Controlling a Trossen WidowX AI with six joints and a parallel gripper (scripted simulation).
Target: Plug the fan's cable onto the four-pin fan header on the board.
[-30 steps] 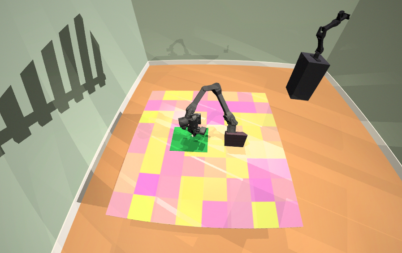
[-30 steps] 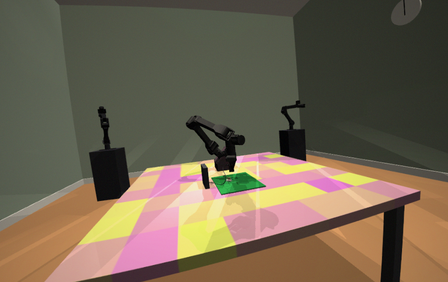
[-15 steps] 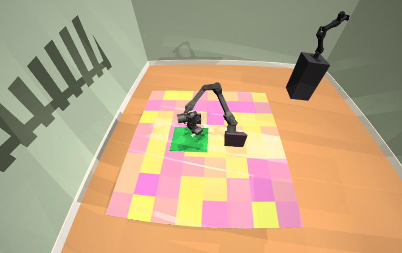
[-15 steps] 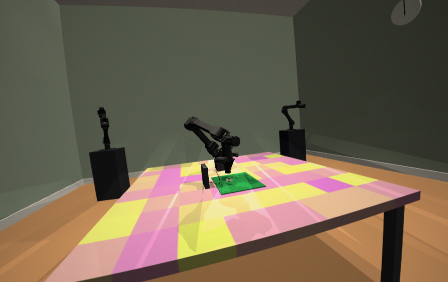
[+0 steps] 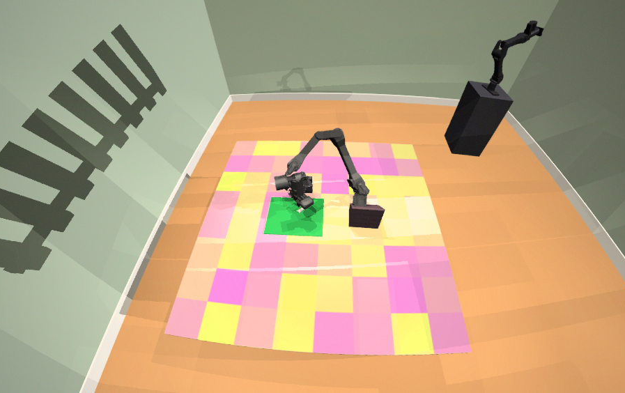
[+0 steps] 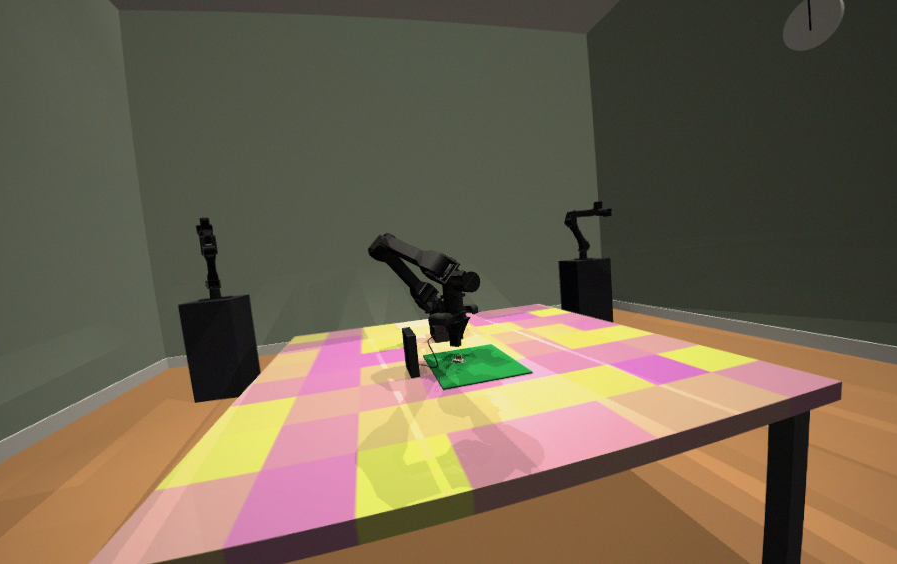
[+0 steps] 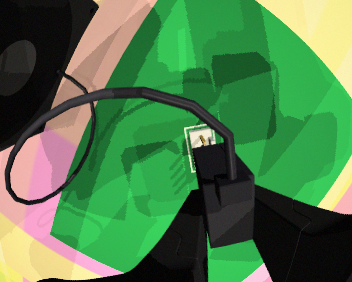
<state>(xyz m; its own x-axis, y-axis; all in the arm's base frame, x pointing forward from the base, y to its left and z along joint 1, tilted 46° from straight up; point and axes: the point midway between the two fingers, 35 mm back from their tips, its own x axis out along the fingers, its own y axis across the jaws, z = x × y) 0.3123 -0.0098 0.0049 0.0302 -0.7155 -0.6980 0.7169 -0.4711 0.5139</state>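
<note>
The green board is 80 mm below my gripper tip, 30 mm to the left of it and 20 mm ahead of it. Also, from my gripper tip: dark plug (10 mm above); then black fan (140 mm to the right, 10 mm below, 10 mm ahead).
</note>
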